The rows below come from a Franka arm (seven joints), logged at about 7 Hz.
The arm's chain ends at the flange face. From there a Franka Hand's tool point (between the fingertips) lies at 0.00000 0.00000 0.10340 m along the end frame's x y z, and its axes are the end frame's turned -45 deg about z.
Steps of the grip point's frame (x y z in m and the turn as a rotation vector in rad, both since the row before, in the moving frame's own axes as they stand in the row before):
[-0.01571, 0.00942, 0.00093, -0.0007, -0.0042, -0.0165]
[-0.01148, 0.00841, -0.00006, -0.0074, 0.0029, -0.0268]
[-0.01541, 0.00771, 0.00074, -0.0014, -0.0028, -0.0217]
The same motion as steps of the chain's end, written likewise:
[-0.00419, 0.01741, 0.00093, -0.0035, -0.0025, -0.0165]
[-0.00293, 0.01375, -0.00006, -0.0032, 0.0073, -0.0268]
[-0.00535, 0.01604, 0.00074, -0.0030, -0.0010, -0.0217]

